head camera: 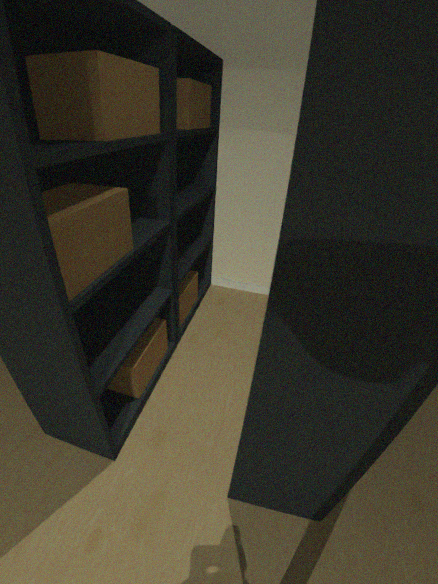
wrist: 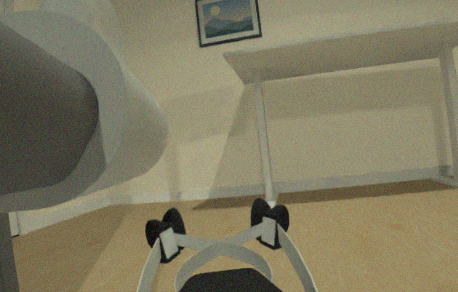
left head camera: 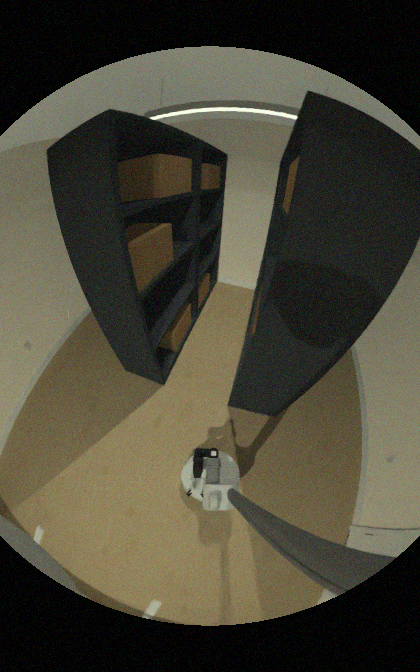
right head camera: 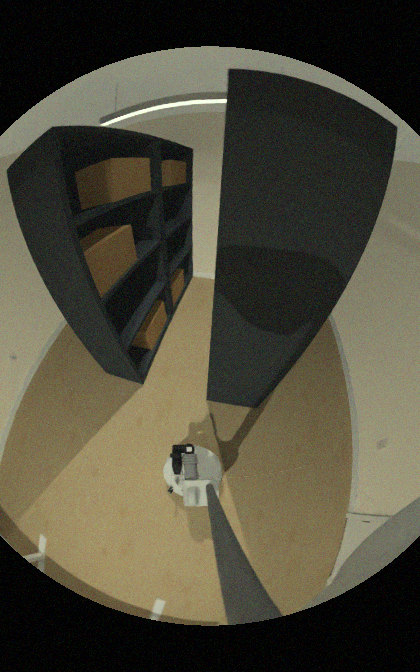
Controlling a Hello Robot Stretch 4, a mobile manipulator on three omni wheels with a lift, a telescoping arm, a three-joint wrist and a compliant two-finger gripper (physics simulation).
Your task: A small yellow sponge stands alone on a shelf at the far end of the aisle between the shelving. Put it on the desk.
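Frame: origin at the robot's base, x ahead, y left, z up, level; metres.
Seen in the pictures: gripper, fingertip midpoint: [wrist: 217, 219].
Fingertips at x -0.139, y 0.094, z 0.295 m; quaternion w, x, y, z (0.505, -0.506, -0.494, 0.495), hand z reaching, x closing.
A point is followed by its place in that frame.
The yellow sponge does not show in any view. The left shelving unit [head camera: 172, 200] @(x 1.655, y 0.197, z 1.076 m) [left head camera: 197, 220] [right head camera: 159, 220] and the right shelving unit [head camera: 350, 150] @(x 0.594, y -0.231, z 1.485 m) [left head camera: 345, 200] [right head camera: 290, 175] stand dark on either side of a narrow aisle. The right unit shows mostly its end panel, and its shelves are largely hidden. The desk [wrist: 340, 55] @(x -1.574, y 1.024, z 0.897 m) shows from below in the wrist view, pale and against a wall. My gripper [wrist: 217, 219] @(x -0.139, y 0.094, z 0.295 m) is open and empty, with its fingertips apart, low in front of the desk.
Brown boxes [head camera: 130, 100] @(x 1.333, y 0.311, z 1.552 m) [left head camera: 172, 177] [right head camera: 127, 177] stand on the left unit's shelves. The aisle floor [head camera: 200, 400] @(x 1.188, y 0.004, z -0.028 m) runs to a pale end wall [head camera: 250, 200] @(x 2.499, y -0.353, z 0.868 m). The right unit's near corner stands close ahead of my base [left head camera: 227, 472]. A framed picture [wrist: 229, 21] @(x -2.215, y 0.414, z 1.468 m) hangs near the desk.
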